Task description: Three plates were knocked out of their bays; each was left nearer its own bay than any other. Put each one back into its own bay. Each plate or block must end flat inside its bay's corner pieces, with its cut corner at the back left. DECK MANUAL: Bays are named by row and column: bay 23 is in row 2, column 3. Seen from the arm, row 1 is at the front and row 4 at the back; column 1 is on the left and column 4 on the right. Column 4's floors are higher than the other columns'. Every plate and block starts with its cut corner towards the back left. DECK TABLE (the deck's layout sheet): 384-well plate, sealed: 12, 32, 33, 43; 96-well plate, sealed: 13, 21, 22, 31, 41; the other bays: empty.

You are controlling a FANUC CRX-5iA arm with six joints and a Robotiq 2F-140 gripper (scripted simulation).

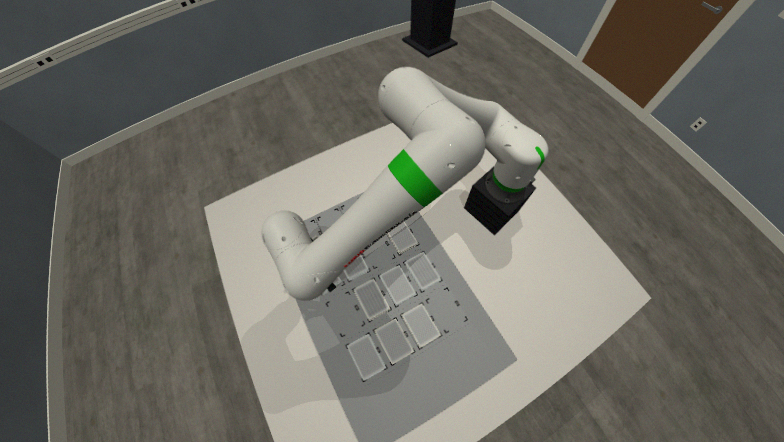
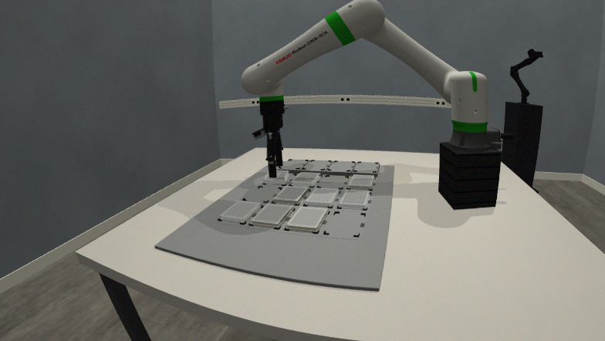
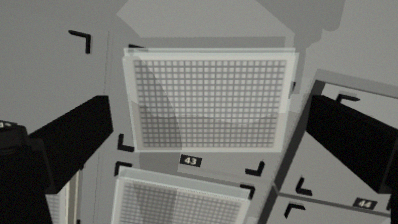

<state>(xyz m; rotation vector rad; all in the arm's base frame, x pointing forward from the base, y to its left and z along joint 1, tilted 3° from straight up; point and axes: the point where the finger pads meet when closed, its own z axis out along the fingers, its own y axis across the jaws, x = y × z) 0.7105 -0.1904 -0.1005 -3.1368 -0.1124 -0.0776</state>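
My gripper is now 6 cm past the label 43, 1 cm to the right of it and 4 cm above it. Also, from my hand: plate: 20 cm behind, 20 cm to the left, 3 cm below.
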